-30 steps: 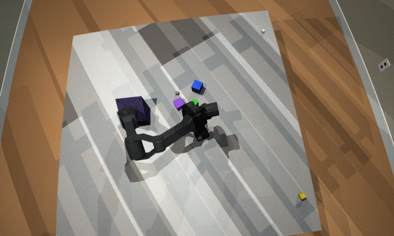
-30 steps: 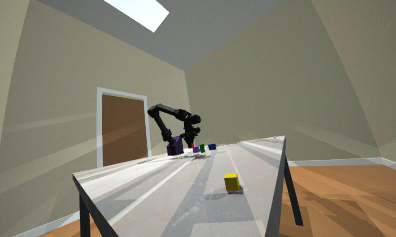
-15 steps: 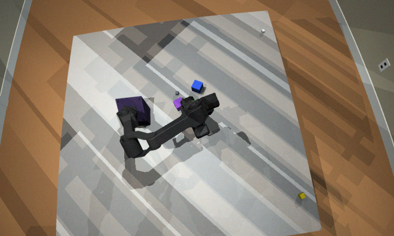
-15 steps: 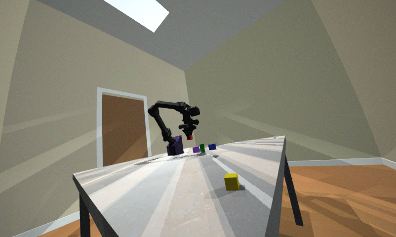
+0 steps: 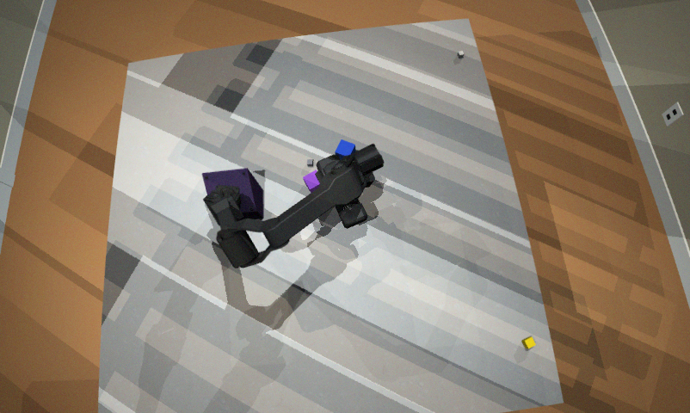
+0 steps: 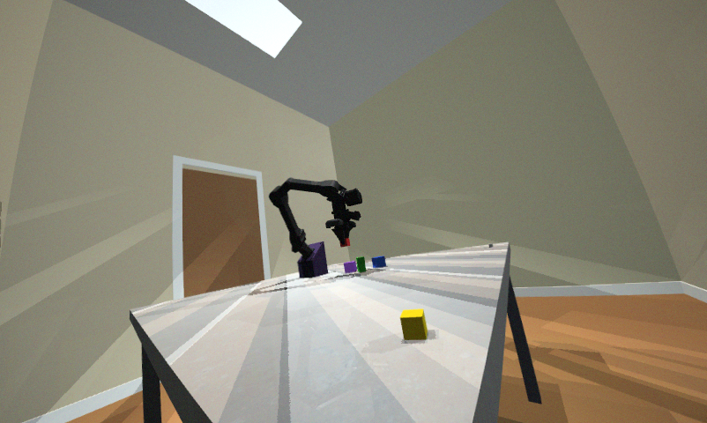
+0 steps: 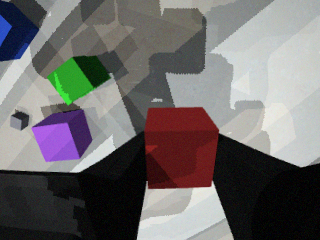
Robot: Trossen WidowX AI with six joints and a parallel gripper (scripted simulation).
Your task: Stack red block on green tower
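My gripper tip is 110 mm above the purple block, 100 mm past it and 90 mm to the right of it. From my gripper tip the other things lie so: blue block 200 mm to the left, 100 mm below, 10 mm behind; then red block 10 mm above; then small grey cube 160 mm to the left, 120 mm below, 120 mm behind.
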